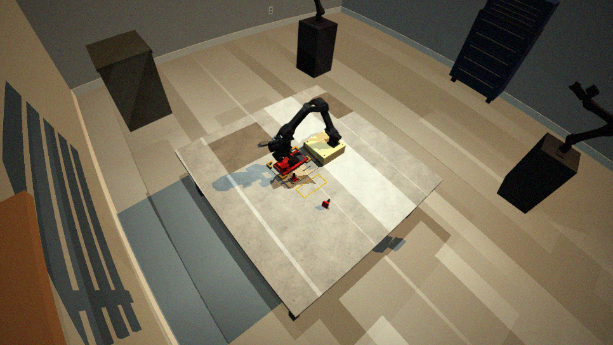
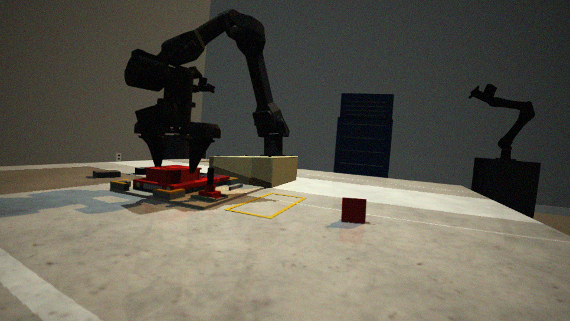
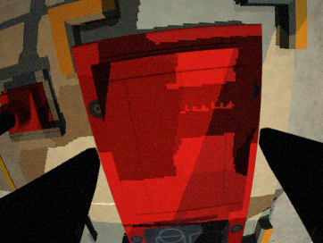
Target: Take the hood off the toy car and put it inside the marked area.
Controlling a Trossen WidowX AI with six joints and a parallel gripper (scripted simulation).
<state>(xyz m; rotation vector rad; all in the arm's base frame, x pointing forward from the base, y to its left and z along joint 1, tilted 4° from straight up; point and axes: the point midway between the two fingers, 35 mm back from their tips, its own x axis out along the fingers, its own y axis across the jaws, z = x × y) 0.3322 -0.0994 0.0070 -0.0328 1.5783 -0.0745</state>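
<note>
The hood is right at my gripper tip.
</note>
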